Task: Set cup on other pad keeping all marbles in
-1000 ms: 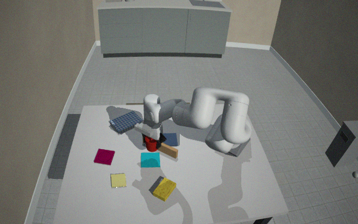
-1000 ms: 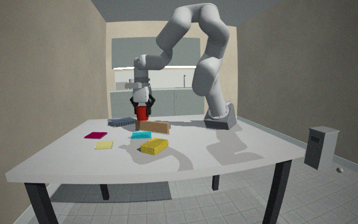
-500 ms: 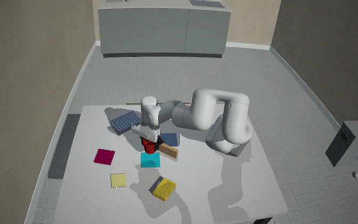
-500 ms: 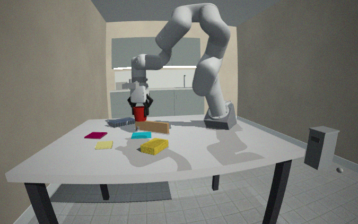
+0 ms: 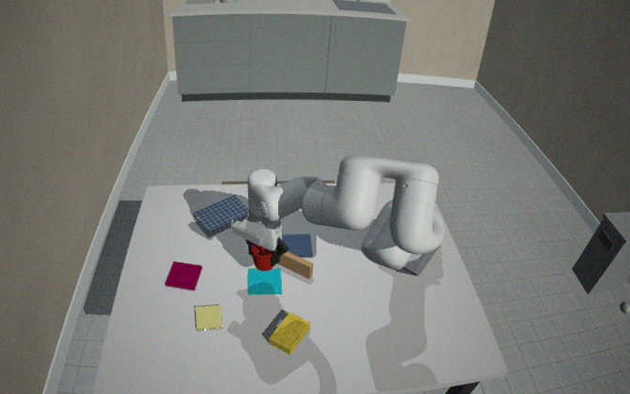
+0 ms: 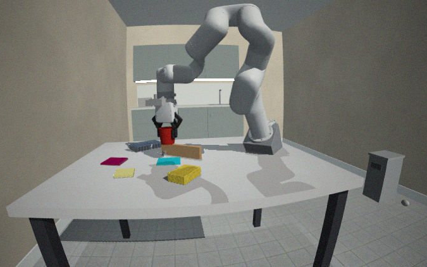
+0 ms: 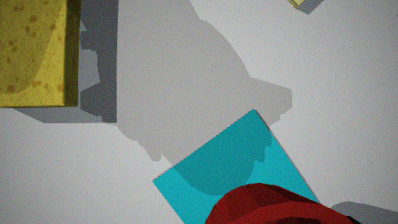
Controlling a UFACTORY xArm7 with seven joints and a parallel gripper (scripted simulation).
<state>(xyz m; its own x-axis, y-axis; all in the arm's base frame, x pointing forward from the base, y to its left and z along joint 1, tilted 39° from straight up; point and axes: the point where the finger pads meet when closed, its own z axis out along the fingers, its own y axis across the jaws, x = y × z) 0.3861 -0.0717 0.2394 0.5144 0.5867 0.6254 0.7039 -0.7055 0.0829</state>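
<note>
Right now my hand is 6 cm past the wooden rail, 8 cm to the left of it and 11 cm above it. From my hand the other things lie so: green marble 2 cm ahead, 1 cm to the left, 3 cm below; blue marble 1 cm ahead, 1 cm to the left, 3 cm below; red cup 2 cm below.
</note>
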